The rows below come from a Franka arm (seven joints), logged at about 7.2 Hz.
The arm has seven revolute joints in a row. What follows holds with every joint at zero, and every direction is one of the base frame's. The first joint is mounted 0.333 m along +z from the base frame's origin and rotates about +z. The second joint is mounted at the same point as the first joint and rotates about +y. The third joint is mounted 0.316 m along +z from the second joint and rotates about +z. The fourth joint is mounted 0.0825 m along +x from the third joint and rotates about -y. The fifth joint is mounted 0.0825 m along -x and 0.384 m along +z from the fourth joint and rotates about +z. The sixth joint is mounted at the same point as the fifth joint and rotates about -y. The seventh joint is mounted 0.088 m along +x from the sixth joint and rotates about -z. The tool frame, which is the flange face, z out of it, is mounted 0.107 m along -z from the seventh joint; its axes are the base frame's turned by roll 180, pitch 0 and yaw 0 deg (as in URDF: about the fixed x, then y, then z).
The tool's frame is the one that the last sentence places.
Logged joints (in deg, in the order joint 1, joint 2, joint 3, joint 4, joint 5, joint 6, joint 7), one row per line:
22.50 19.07 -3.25 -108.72 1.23 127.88 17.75
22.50 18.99 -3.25 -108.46 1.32 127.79 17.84
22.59 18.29 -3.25 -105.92 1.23 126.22 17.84
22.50 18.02 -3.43 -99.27 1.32 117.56 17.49
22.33 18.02 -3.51 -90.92 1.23 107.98 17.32
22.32 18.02 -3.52 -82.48 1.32 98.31 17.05
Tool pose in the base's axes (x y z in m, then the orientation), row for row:
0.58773 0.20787 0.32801 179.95 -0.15 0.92
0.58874 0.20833 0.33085 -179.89 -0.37 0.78
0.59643 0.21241 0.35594 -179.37 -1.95 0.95
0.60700 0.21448 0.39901 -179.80 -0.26 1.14
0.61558 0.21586 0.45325 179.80 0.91 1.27
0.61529 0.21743 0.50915 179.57 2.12 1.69
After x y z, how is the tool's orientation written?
As angles about the fixed x, y, z axes (roll, pitch, yaw), in degrees.
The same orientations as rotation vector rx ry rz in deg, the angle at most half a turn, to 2 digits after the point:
179.95 1.44 0.24
-179.88 -1.22 -0.58
-179.32 -1.50 -3.04
-179.79 -1.79 -0.40
179.77 1.99 -1.42
179.49 2.66 -3.31

